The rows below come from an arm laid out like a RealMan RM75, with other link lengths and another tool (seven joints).
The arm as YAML. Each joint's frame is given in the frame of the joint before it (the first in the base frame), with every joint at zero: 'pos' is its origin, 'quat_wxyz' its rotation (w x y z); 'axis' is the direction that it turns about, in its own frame. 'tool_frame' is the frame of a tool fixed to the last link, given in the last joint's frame.
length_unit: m
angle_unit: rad
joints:
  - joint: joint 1
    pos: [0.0, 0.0, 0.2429]
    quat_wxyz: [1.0, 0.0, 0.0, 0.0]
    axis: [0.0, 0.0, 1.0]
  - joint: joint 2
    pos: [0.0, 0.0, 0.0]
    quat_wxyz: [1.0, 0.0, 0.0, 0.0]
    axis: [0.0, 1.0, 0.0]
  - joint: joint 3
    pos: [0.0, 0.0, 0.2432]
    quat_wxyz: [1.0, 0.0, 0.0, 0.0]
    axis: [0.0, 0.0, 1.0]
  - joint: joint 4
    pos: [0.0, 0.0, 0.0]
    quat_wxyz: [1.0, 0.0, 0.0, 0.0]
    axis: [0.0, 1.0, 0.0]
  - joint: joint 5
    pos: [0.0, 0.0, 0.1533]
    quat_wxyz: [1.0, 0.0, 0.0, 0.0]
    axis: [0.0, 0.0, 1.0]
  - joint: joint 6
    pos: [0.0, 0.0, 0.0]
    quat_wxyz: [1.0, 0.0, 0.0, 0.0]
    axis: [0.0, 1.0, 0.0]
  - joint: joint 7
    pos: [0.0, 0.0, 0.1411]
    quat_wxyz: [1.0, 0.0, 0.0, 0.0]
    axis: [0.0, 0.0, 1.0]
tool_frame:
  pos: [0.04, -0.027, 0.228]
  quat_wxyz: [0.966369, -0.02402, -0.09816, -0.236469]
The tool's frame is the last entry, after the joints.
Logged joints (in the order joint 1, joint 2, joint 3, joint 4, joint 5, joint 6, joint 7), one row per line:
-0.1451, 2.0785, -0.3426, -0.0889, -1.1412, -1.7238, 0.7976
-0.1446, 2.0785, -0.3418, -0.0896, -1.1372, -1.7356, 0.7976
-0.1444, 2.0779, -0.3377, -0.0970, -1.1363, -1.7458, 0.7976
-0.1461, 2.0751, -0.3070, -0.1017, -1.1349, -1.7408, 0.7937
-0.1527, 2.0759, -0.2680, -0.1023, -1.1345, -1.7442, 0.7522
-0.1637, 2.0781, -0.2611, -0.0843, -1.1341, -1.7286, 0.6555
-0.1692, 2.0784, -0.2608, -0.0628, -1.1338, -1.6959, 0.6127
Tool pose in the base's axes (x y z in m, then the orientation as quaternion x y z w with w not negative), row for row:
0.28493, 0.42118, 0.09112, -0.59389, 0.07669, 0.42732, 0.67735
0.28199, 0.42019, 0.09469, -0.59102, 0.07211, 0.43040, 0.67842
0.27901, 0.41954, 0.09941, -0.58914, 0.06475, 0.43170, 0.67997
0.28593, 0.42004, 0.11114, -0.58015, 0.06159, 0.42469, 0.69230
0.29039, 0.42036, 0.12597, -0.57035, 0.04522, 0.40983, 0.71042
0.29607, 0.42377, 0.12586, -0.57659, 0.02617, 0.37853, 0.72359
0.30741, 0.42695, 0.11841, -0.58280, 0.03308, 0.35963, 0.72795
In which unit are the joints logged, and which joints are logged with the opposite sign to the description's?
The joints are logged in radians. Opposite sign: joint 1.
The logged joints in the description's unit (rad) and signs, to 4 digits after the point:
0.1451, 2.0785, -0.3426, -0.0889, -1.1412, -1.7238, 0.7976
0.1446, 2.0785, -0.3418, -0.0896, -1.1372, -1.7356, 0.7976
0.1444, 2.0779, -0.3377, -0.0970, -1.1363, -1.7458, 0.7976
0.1461, 2.0751, -0.3070, -0.1017, -1.1349, -1.7408, 0.7937
0.1527, 2.0759, -0.2680, -0.1023, -1.1345, -1.7442, 0.7522
0.1637, 2.0781, -0.2611, -0.0843, -1.1341, -1.7286, 0.6555
0.1692, 2.0784, -0.2608, -0.0628, -1.1338, -1.6959, 0.6127

